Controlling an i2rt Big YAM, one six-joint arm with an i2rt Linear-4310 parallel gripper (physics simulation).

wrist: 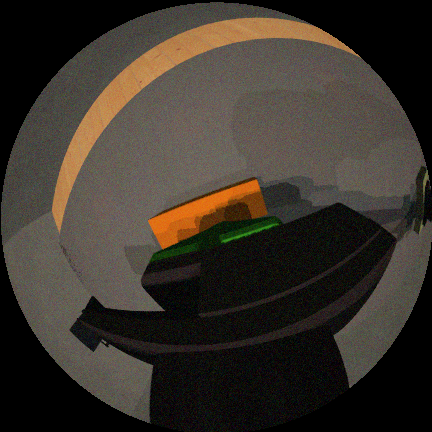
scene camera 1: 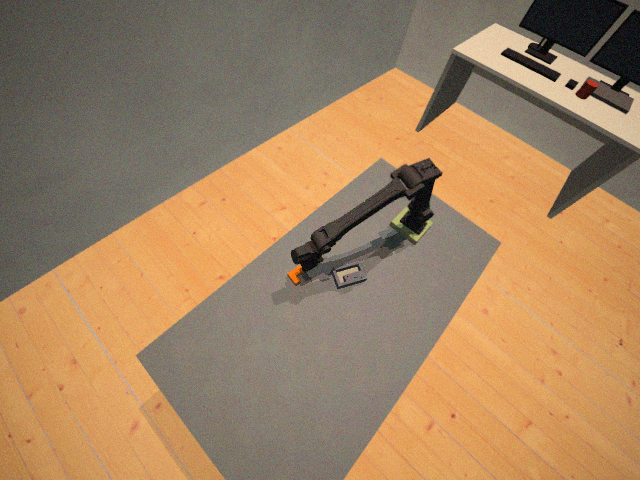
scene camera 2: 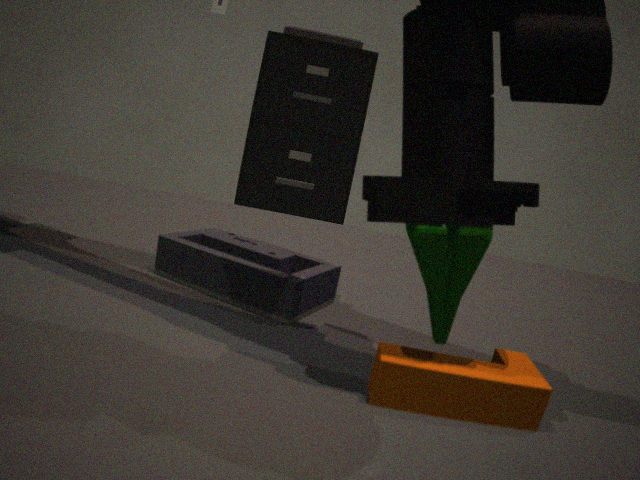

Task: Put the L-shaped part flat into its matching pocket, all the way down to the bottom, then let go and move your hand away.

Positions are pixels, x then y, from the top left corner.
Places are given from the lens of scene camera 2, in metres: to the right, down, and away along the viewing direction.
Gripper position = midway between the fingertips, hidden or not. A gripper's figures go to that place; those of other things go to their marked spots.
my gripper (scene camera 2: 439,342): 0.07, 0.06, 0.32
orange L-shaped part (scene camera 2: 509,391): 0.11, 0.09, 0.29
